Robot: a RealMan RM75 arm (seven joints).
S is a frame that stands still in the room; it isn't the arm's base.
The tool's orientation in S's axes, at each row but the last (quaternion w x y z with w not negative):
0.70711 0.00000 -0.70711 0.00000
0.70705 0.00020 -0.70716 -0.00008
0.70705 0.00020 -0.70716 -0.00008
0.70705 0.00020 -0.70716 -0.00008
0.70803 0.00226 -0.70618 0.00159
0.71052 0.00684 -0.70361 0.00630
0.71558 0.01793 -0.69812 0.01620
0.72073 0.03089 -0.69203 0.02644
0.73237 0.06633 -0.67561 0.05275
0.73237 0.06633 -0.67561 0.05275
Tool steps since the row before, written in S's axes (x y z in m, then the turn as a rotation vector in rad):
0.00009 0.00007 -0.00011 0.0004 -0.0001 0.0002
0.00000 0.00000 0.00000 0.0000 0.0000 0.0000
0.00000 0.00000 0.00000 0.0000 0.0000 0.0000
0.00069 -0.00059 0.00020 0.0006 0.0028 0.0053
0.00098 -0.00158 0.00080 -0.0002 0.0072 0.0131
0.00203 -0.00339 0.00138 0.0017 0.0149 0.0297
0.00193 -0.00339 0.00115 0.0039 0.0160 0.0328
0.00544 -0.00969 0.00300 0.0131 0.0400 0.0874
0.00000 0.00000 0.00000 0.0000 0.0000 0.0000
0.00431 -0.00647 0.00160 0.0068 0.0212 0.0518
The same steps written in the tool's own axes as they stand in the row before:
-0.00011 0.00007 -0.00009 0.0002 -0.0001 -0.0004
0.00000 0.00000 0.00000 0.0000 0.0000 0.0000
0.00000 0.00000 0.00000 0.0000 0.0000 0.0000
0.00020 -0.00059 -0.00069 0.0053 0.0028 -0.0006
0.00080 -0.00158 -0.00097 0.0131 0.0072 0.0002
0.00140 -0.00343 -0.00195 0.0297 0.0149 -0.0017
0.00120 -0.00348 -0.00174 0.0329 0.0159 -0.0039
0.00326 -0.01007 -0.00451 0.0877 0.0395 -0.0128
0.00000 0.00000 0.00000 0.0000 0.0000 0.0000
0.00203 -0.00705 -0.00302 0.0519 0.0211 -0.0062

